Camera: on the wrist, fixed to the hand. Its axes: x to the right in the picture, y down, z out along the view.
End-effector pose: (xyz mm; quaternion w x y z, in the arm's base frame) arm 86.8 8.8 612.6 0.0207 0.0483 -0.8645 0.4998
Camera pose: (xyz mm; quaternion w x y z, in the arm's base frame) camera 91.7 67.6 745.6 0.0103 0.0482 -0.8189 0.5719
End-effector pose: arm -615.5 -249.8 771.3 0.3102 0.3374 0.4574 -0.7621
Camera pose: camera -657.3 -110.4 769.7 0.2857 0.3614 0.3875 -0.7985
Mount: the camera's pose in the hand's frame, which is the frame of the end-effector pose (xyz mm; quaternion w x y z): 2.6 -86.1 -117.3 0.9963 0.0856 -0.0045 0.0046
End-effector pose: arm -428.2 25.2 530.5 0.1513 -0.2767 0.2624 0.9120
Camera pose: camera -344.1 29.9 411.8 0.1714 -0.2574 0.3401 0.8881
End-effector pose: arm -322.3 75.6 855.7 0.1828 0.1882 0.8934 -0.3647
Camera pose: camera -387.2 103.5 982.9 0.1717 0.2056 0.8572 -0.4398
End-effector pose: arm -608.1 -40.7 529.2 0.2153 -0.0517 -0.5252 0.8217
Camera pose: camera -548.2 89.6 553.8 0.2128 -0.0318 -0.4536 0.8648
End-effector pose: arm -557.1 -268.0 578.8 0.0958 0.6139 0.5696 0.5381
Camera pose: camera -699.3 -295.4 564.6 0.0430 0.6249 0.6103 0.4850
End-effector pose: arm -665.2 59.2 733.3 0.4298 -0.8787 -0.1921 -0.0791
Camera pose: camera -694.7 15.7 869.0 0.5029 -0.8399 -0.1961 -0.0564
